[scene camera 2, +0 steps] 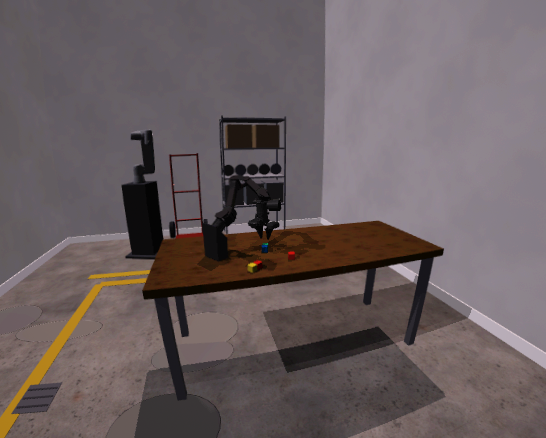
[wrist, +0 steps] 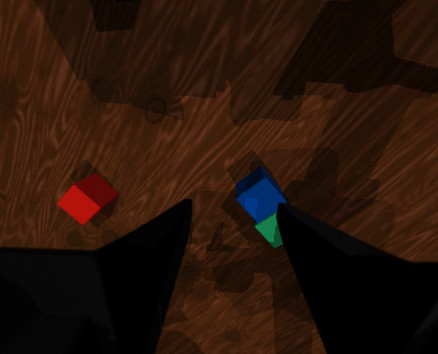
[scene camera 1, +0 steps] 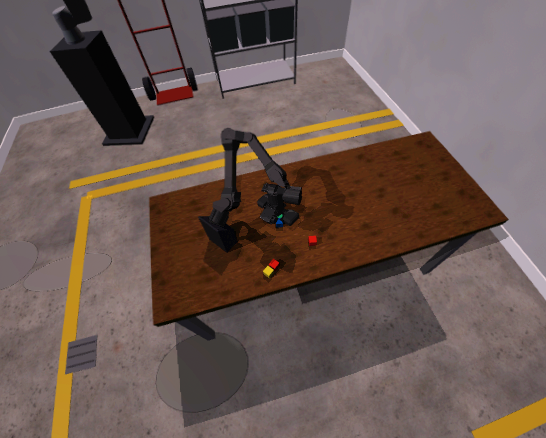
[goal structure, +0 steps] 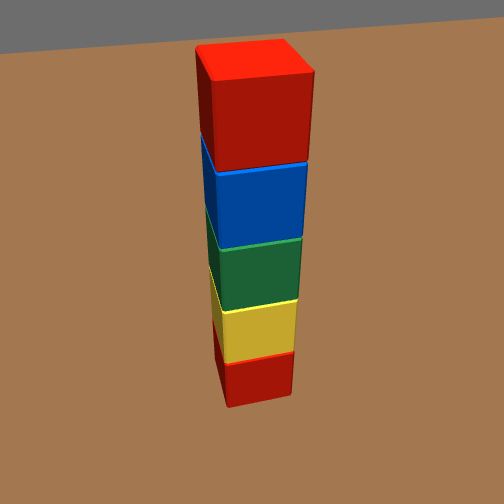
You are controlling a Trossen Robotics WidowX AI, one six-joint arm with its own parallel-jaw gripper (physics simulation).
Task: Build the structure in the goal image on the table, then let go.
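Places are measured from the arm's base along level axes (x ahead, y left, z up), in millimetres.
Pixels of known places: gripper, fingertip midpoint: (scene camera 2: 264, 239) (wrist: 234, 208) (scene camera 1: 279, 220); arm's base at its link origin: (scene camera 2: 214, 230) (scene camera 1: 216, 222).
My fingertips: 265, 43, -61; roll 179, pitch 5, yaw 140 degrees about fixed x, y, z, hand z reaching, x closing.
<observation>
Ahead of a thing's pixels: the offset from my fingertips to its top centre, as dx, dy, dz. Level surfaces: height alone.
My gripper (scene camera 1: 279, 216) (scene camera 2: 264, 237) (wrist: 234, 208) is partly open, points down and is empty, above the table near a blue cube @(-4, +34, -54) (scene camera 1: 279, 224) (scene camera 2: 265, 248) (wrist: 262, 199). A green cube @(-1, +67, -54) (scene camera 1: 280, 216) (scene camera 2: 265, 244) (wrist: 270, 231) is close against the blue one; in the wrist view the right finger hides part of it. A red cube @(+145, -62, -54) (scene camera 1: 312, 240) (scene camera 2: 291, 255) (wrist: 85, 200) lies alone, left of the fingers in the wrist view. A yellow cube @(-47, -210, -54) (scene camera 1: 268, 271) (scene camera 2: 252, 268) is beside another red cube @(-24, -179, -54) (scene camera 1: 274, 264) (scene camera 2: 258, 264) near the front edge.
The wooden table @(dz -87) (scene camera 1: 390, 185) (scene camera 2: 350, 250) carries the arm's black base (scene camera 1: 218, 234) (scene camera 2: 215, 241) at its left. Behind it are a black pedestal (scene camera 1: 100, 85) (scene camera 2: 142, 217) with another arm, a red hand truck (scene camera 1: 174, 95) (scene camera 2: 186, 191) and a shelf rack (scene camera 1: 296, 65) (scene camera 2: 285, 175).
</observation>
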